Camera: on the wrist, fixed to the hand. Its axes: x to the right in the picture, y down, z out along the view.
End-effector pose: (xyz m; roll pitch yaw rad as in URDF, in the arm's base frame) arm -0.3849 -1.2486 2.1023 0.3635 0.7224 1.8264
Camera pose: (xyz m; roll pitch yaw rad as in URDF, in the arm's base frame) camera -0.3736 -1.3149 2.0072 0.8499 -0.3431 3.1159
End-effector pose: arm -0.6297 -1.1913 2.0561 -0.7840 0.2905 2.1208
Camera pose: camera -0.5402 -1.1400 2.0019 0.4785 0.6628 -2.3200
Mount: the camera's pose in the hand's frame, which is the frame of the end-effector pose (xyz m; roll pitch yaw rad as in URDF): 0.0126 -0.0357 -0.1102 0.0823 -0.0759 1.5972
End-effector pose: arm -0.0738 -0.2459 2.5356 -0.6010 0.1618 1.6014
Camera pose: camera 0.0179 -0.2420 2.4638 0.2854 0.5125 -2.9882
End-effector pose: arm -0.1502 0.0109 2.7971 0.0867 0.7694 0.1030
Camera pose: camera -0.2166 -0.0221 2.7073 0.8580 -0.1350 1.5791
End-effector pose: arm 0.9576 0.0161 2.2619 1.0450 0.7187 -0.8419
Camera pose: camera 0.9839 0.1029 2.1887 1.1826 -0.7682 -0.1928
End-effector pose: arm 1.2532 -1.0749 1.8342 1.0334 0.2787 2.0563
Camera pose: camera 1.1912 -1.1210 1.7470 0.6170 -1.0507 -3.1168
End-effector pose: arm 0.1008 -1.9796 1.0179 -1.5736 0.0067 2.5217
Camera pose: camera 0.1543 -1.8825 1.0538 0.5080 1.4906 -1.7663
